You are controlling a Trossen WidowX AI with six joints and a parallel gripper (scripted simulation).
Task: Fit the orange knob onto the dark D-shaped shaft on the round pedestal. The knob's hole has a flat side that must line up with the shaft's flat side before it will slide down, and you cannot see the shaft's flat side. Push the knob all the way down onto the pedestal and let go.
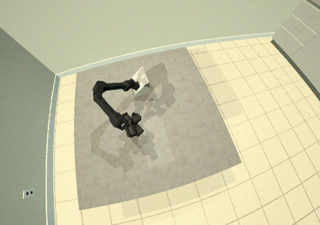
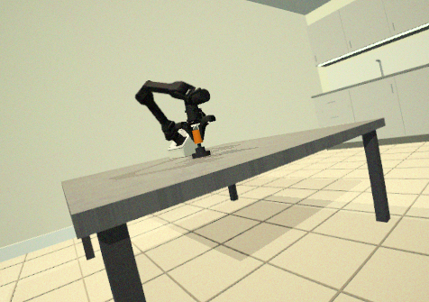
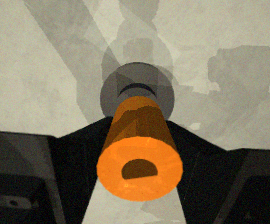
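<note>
The orange knob lies 20 mm above my gripper tip. Also, from my gripper tip: round pedestal: 40 mm below.
</note>
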